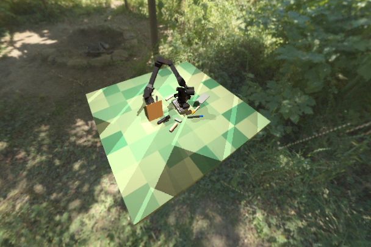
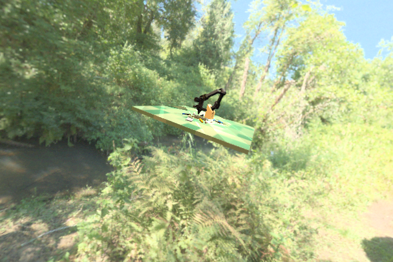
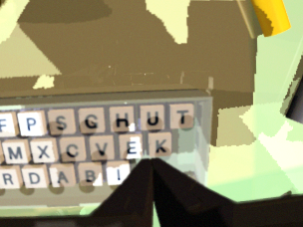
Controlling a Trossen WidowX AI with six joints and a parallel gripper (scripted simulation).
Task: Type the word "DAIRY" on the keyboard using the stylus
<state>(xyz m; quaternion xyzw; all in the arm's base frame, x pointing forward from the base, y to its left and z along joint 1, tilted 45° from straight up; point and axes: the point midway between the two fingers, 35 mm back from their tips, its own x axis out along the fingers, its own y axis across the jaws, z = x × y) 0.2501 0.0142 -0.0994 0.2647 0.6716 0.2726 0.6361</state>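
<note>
My gripper tip is 220 mm past the blue stylus, 230 mm to the right of it and 30 mm above it. The rest, counted from my gripper tip: grey pad: 270 mm ahead, 50 mm to the left, 40 mm below; yellow pen: 140 mm ahead, 130 mm to the left, 30 mm below; dark cylinder: 190 mm behind, 30 mm to the right, 30 mm below.
</note>
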